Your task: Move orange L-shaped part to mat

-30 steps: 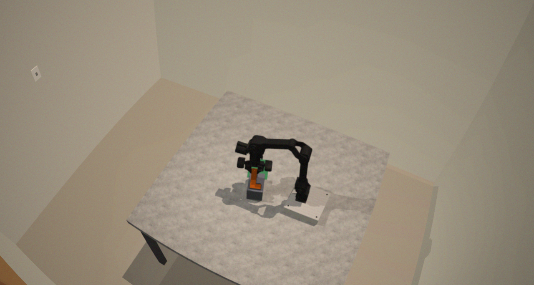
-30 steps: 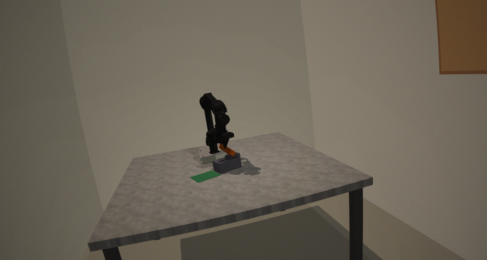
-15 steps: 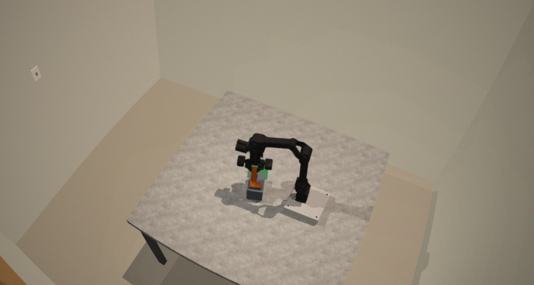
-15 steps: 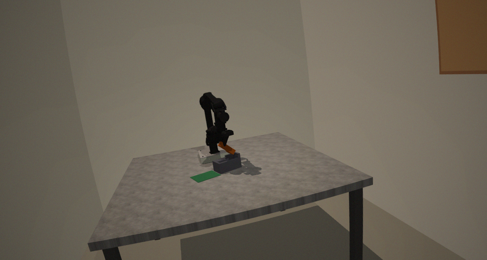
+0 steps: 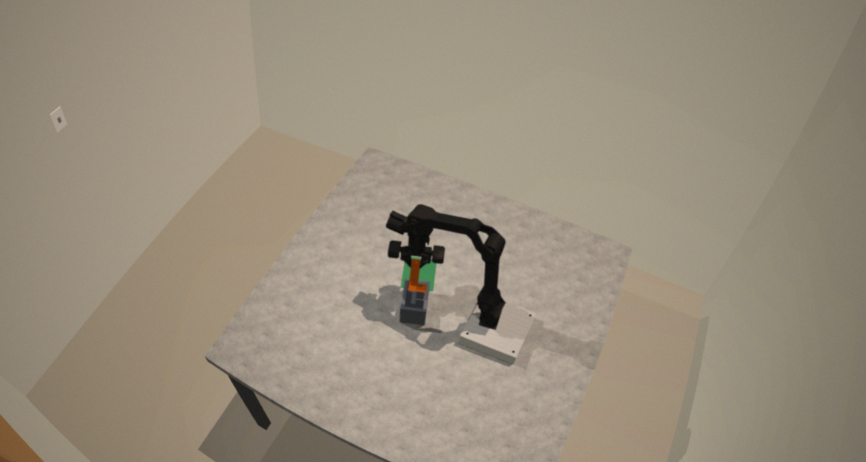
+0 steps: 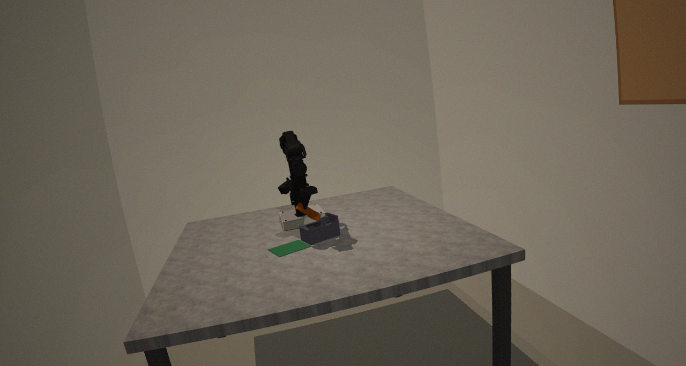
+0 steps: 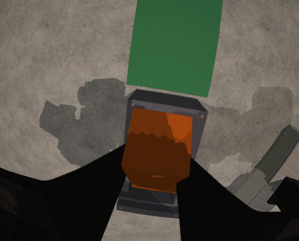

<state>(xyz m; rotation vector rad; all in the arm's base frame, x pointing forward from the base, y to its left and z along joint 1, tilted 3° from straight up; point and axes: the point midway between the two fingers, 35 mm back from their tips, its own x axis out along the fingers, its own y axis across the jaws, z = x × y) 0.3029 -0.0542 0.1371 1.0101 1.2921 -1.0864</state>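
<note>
My gripper tip is now 1 cm short of the green mat, 9 cm to the left of it and 17 cm above it. Round my gripper tip: orange L-shaped part: 2 cm behind, 3 cm to the left, 3 cm below.
</note>
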